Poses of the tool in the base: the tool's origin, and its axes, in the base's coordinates. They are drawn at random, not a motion.
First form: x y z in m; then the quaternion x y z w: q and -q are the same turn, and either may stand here.
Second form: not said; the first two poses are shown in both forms.
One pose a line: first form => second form
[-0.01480, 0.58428, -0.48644, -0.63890, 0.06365, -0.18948, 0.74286] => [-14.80, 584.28, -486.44, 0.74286, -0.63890, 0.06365, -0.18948]
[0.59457, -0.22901, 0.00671, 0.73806, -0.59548, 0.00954, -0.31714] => [594.57, -229.01, 6.71, 0.31714, -0.73806, 0.59548, -0.00954]
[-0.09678, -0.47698, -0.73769, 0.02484, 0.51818, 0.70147, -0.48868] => [-96.78, -476.98, -737.69, 0.48868, -0.02484, -0.51818, -0.70147]
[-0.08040, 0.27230, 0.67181, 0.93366, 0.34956, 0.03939, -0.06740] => [-80.40, 272.30, 671.81, 0.06740, -0.93366, -0.34956, -0.03939]
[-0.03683, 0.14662, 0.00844, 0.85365, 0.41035, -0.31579, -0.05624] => [-36.83, 146.62, 8.44, 0.05624, -0.85365, -0.41035, 0.31579]
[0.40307, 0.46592, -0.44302, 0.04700, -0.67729, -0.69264, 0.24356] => [403.07, 465.92, -443.02, 0.24356, 0.04700, -0.67729, -0.69264]
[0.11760, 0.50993, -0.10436, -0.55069, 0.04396, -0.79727, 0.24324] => [117.60, 509.93, -104.36, 0.24324, -0.55069, 0.04396, -0.79727]
